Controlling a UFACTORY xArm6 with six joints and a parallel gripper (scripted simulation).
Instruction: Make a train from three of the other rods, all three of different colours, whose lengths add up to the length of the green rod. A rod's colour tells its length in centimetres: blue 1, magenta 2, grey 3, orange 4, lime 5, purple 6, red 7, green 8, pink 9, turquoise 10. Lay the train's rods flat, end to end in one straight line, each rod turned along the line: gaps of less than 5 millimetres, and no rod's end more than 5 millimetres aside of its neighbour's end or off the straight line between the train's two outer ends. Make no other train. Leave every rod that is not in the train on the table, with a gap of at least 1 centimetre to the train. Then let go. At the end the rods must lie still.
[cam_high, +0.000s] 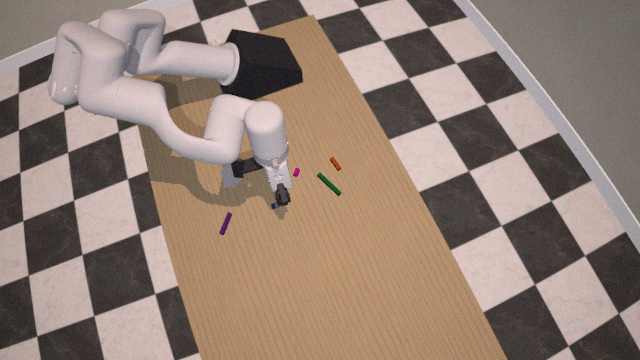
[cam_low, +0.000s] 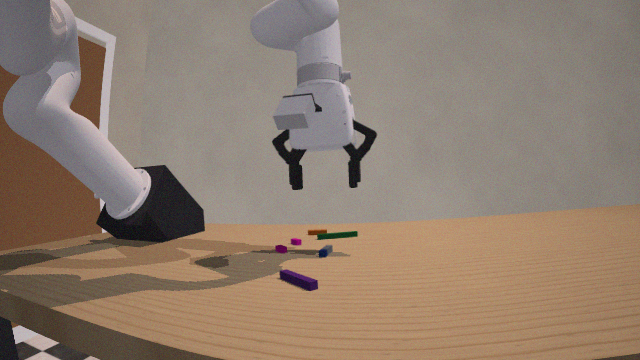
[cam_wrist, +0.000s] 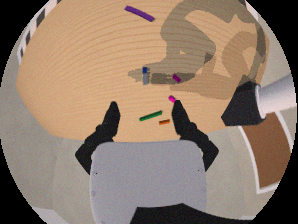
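Now: hand 40 mm past the orange rod, 170 mm to the right of it and 110 mm above it. From my hand the other things lie so: blue rod 20 mm to the right, 110 mm below; grey rod 110 mm below; green rod 130 mm to the left, 110 mm below.
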